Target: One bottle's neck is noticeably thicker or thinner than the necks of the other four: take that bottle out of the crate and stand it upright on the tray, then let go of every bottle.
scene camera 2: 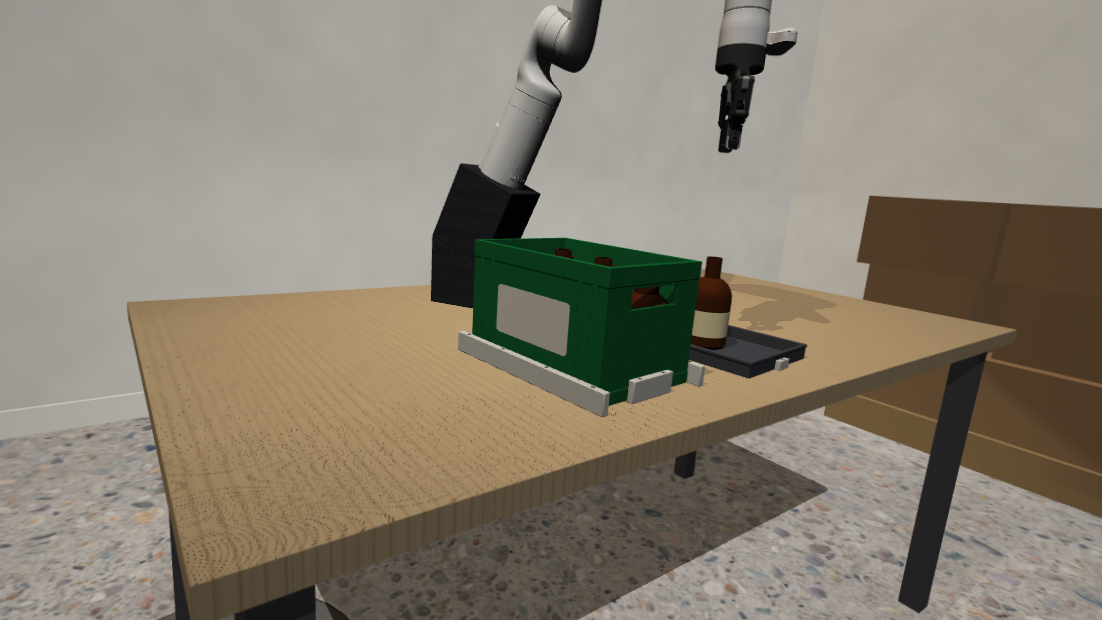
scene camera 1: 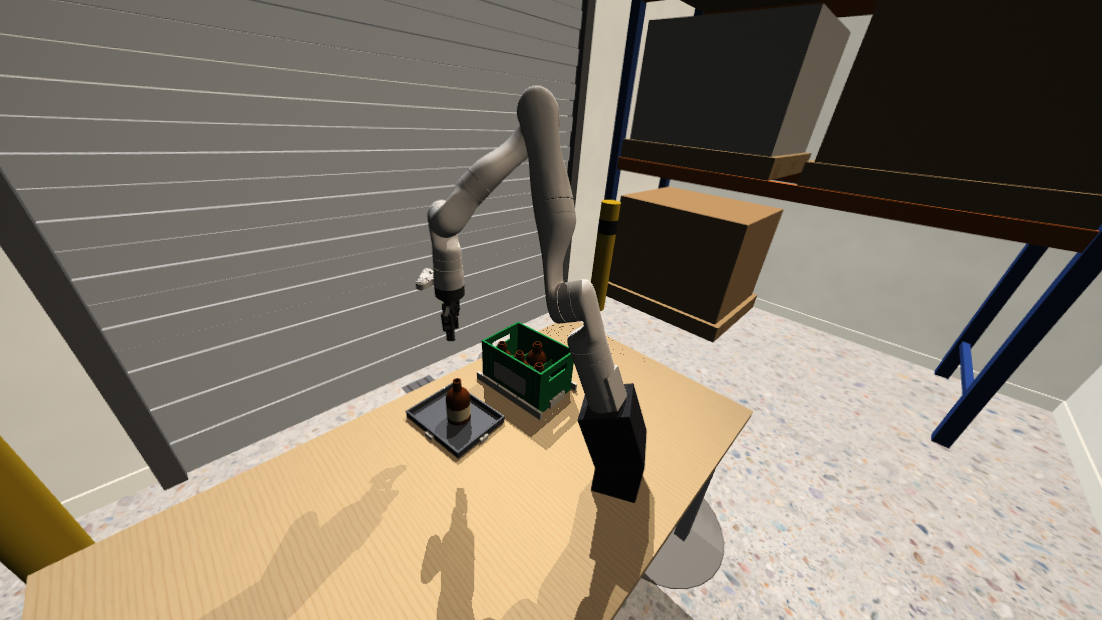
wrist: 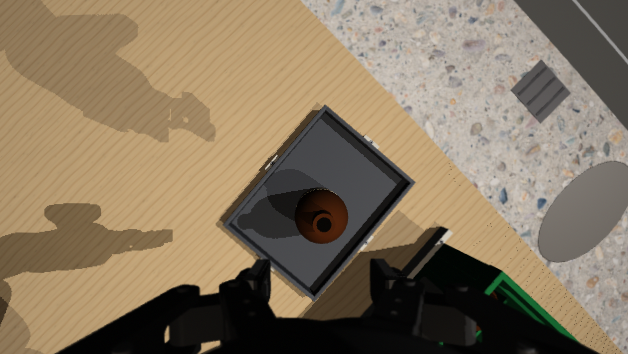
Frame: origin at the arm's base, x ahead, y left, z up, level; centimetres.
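Where they show: gripper, between the fingertips: (scene camera 2: 728, 151) (scene camera 1: 452, 334) (wrist: 320, 276); arm's base, origin of its link: (scene camera 2: 501, 179) (scene camera 1: 606, 400).
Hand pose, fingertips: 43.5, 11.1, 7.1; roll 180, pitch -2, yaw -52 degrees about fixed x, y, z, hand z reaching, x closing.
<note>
Each offset is from my fingertips to the top centre of the thing, as dx, dy, dz. Level surfaces: height alone.
A brown bottle with a cream label {+0.7, -1.0, -17.5} (scene camera 1: 458, 406) (scene camera 2: 712, 308) (wrist: 327, 205) stands upright on the dark grey tray {+1.6, -0.3, -30.9} (scene camera 1: 433, 433) (scene camera 2: 762, 359) (wrist: 350, 145). The green crate {-5.4, -28.3, -16.0} (scene camera 1: 531, 389) (scene camera 2: 539, 308) (wrist: 537, 312) stands beside the tray. Several brown bottles stand inside it, such as one bottle {-5.9, -33.2, -17.2} (scene camera 1: 537, 353); their lower parts are hidden by the crate walls. My gripper (scene camera 1: 450, 335) (scene camera 2: 729, 148) (wrist: 320, 276) is open and empty, high above the tray and apart from the bottle. How the neck thicknesses compare is hard to tell from these views.
Pale rails (scene camera 1: 508, 397) (scene camera 2: 531, 374) run along the crate's base. Small pale blocks hold the tray's sides. The arm's black base (scene camera 1: 612, 447) (scene camera 2: 477, 231) stands on the wooden table {dz -33.5} (scene camera 1: 308, 508) (scene camera 2: 346, 385) near the crate. A grey shutter wall (scene camera 1: 308, 192) rises beyond the table.
</note>
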